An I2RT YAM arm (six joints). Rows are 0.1 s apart.
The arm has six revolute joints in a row. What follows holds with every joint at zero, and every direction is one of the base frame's. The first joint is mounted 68 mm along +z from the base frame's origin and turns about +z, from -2.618 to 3.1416 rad. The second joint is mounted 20 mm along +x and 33.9 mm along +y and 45.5 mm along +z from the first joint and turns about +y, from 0 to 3.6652 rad. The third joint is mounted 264 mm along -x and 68.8 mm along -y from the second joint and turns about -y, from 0 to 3.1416 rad. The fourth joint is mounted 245 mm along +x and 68.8 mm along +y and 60 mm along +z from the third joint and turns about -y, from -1.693 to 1.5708 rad. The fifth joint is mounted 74 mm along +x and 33.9 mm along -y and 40.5 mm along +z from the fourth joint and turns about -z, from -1.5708 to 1.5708 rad. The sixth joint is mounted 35.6 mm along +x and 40.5 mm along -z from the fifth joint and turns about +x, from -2.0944 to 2.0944 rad. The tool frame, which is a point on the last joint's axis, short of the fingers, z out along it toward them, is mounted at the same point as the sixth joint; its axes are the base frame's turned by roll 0, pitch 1.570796 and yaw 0 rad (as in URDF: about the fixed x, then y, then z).
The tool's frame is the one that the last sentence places.
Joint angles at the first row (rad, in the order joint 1, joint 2, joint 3, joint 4, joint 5, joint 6):
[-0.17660, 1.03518, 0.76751, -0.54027, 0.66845, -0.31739]
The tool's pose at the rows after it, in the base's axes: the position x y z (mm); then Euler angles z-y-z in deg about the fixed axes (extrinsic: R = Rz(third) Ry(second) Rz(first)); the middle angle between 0 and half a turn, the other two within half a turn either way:
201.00, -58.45, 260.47, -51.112, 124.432, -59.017
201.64, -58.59, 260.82, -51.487, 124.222, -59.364
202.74, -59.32, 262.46, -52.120, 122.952, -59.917
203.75, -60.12, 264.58, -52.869, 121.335, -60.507
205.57, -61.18, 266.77, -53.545, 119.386, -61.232
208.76, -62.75, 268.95, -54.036, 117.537, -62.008
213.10, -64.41, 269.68, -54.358, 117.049, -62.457
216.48, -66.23, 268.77, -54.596, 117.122, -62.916
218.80, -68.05, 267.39, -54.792, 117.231, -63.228
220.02, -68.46, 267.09, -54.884, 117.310, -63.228
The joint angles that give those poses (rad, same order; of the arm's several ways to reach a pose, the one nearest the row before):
[-0.17714, 1.03602, 0.76949, -0.53952, 0.67031, -0.31751]
[-0.17636, 1.03930, 0.77199, -0.53873, 0.67704, -0.32020]
[-0.17641, 1.04006, 0.77247, -0.52004, 0.69582, -0.33760]
[-0.17641, 1.03885, 0.77166, -0.49527, 0.71832, -0.36155]
[-0.17643, 1.04037, 0.77020, -0.46111, 0.74549, -0.38780]
[-0.17792, 1.04902, 0.77215, -0.42377, 0.77115, -0.41171]
[-0.18092, 1.06829, 0.78173, -0.40683, 0.77917, -0.42017]
[-0.18599, 1.08628, 0.78810, -0.39862, 0.78078, -0.42060]
[-0.19213, 1.09926, 0.78999, -0.38940, 0.77928, -0.42302]
[-0.19302, 1.10523, 0.79237, -0.38690, 0.77790, -0.42426]

